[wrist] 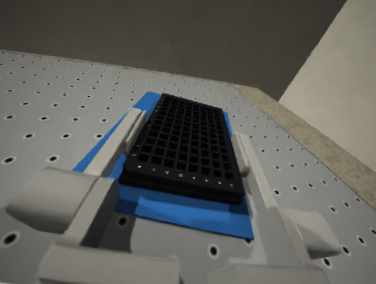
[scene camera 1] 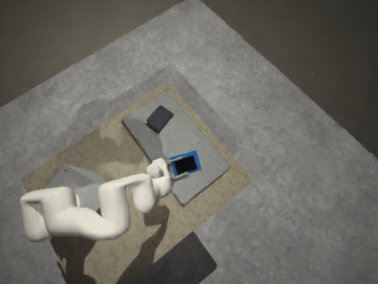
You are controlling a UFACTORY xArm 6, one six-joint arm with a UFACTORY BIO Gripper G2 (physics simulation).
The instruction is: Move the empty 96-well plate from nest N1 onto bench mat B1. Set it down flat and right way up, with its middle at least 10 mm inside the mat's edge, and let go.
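Places are measured from the arm's base along level axes (x ahead, y left, z up), in millimetres.
Pixels of known places: hand at its tool point: [wrist: 189, 143] [scene camera 1: 182, 166].
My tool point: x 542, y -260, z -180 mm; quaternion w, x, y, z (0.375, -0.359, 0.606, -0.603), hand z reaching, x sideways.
Behind a point stands the place of what it marks.
The black 96-well plate [scene camera 1: 185, 164] @(y -269, x 562, z -179 mm) [wrist: 182, 137] @(y -256, x 548, z -178 mm) is level and right way up, its wells facing up. My gripper [scene camera 1: 181, 168] @(y -260, x 542, z -180 mm) [wrist: 188, 142] @(y -260, x 542, z -180 mm) is shut on its two long sides. The plate is over the blue mat [scene camera 1: 191, 153] @(y -247, x 641, z -193 mm) [wrist: 185, 216] @(y -237, x 492, z -193 mm), with blue showing around it in both views. It sits low, very near the mat or on it; the frames do not show whether they touch. A dark shadow band lies on the mat along the plate's near edge. Its middle appears well inside the mat's outline.
The grey perforated board [scene camera 1: 200, 185] @(y -420, x 532, z -196 mm) [wrist: 45, 135] @(y -151, x 589, z -195 mm) lies under the mat. A dark grey block [scene camera 1: 160, 119] @(y 63, x 671, z -184 mm), possibly the nest, sits towards the board's upper-left end. A grey box [scene camera 1: 70, 176] @(y 82, x 107, z 27 mm) stands near the arm's base. Tan bench [scene camera 1: 237, 179] @(y -562, x 713, z -209 mm) [wrist: 300, 135] @(y -508, x 547, z -208 mm) borders the board.
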